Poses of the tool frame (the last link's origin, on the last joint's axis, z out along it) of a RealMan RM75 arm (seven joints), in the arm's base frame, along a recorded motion.
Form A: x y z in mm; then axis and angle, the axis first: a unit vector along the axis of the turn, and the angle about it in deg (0 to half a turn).
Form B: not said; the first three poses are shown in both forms.
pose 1, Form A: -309 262 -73 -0.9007 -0.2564 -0.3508 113.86
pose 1, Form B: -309 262 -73; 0.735 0.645 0.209; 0.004 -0.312 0.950; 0.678 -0.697 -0.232
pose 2, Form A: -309 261 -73 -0.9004 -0.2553 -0.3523 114.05
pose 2, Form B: -309 261 -73; 0.734 0.645 0.213; 0.002 -0.316 0.949; 0.680 -0.696 -0.233
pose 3, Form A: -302 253 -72 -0.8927 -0.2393 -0.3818 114.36
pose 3, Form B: -302 253 -72; 0.713 0.650 0.263; -0.046 -0.332 0.942; 0.699 -0.684 -0.207
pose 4, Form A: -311 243 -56 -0.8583 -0.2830 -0.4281 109.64
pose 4, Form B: -311 243 -56; 0.648 0.728 0.224; -0.079 -0.229 0.970; 0.757 -0.646 -0.091
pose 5, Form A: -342 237 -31 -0.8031 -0.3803 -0.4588 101.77
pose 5, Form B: -342 237 -31; 0.572 0.817 0.071; -0.081 -0.030 0.996; 0.816 -0.576 0.049
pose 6, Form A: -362 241 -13 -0.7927 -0.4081 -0.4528 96.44
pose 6, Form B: -362 241 -13; 0.587 0.810 -0.006; -0.090 0.073 0.993; 0.805 -0.582 0.116
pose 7, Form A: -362 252 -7 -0.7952 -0.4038 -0.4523 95.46
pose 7, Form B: -362 252 -7; 0.597 0.802 -0.008; -0.099 0.083 0.992; 0.796 -0.592 0.129
